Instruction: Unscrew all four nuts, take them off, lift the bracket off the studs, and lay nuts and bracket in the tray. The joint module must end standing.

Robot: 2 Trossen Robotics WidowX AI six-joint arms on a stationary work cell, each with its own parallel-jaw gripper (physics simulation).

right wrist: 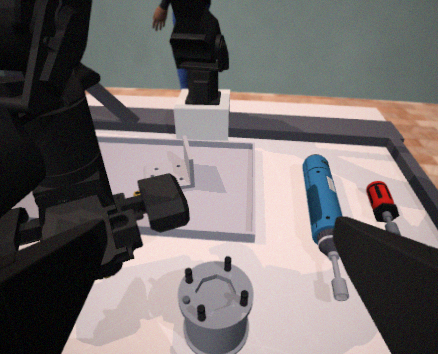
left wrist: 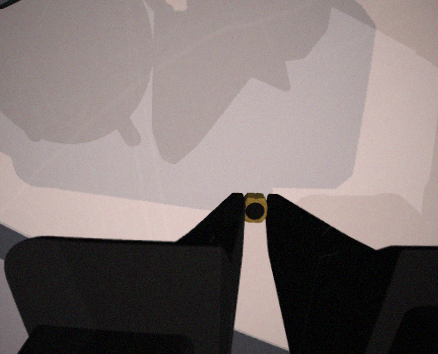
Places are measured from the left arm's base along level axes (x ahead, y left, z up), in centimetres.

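Where they show: left gripper, fingertip midpoint: (right wrist: 107, 274) (left wrist: 254, 205); right gripper, fingertip midpoint: (right wrist: 221, 229); left arm's base, link origin: (right wrist: 203, 98).
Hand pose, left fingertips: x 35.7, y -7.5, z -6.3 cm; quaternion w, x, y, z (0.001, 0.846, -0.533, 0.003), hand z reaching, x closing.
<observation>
Each offset is from my left fingertips to the top centre of the thing. "spot": to the spot under its first point.
In the left wrist view, my left gripper (left wrist: 254, 205) is shut on a small brass nut {dx +0.0, dy +0.0, dz +0.4 cm} (left wrist: 255, 211), held between the fingertips with its dark hole facing the camera. My right gripper (right wrist: 221, 229) is open, with nothing between its fingers. In the right wrist view, the grey joint module {dx +5.0, dy +12.5, dz +7.3 cm} (right wrist: 216, 325) stands upright, and its four black studs are bare. The bracket (right wrist: 187, 159) rests in the grey tray (right wrist: 215, 236), one plate flat and one upright. A small gold spot {spot: dx -13.2, dy -0.2, dz +0.8 cm} (right wrist: 136, 193) shows beside the left arm; what it belongs to is unclear.
In the right wrist view, a blue power screwdriver {dx -9.3, dy +25.6, dz +4.0 cm} (right wrist: 322, 197) with a socket tip lies right of the tray. A red-handled driver {dx -10.9, dy +34.2, dz +2.8 cm} (right wrist: 380, 197) lies farther right. The black left arm (right wrist: 75, 150) covers the tray's left part. A dark frame rail (right wrist: 310, 132) runs behind.
</observation>
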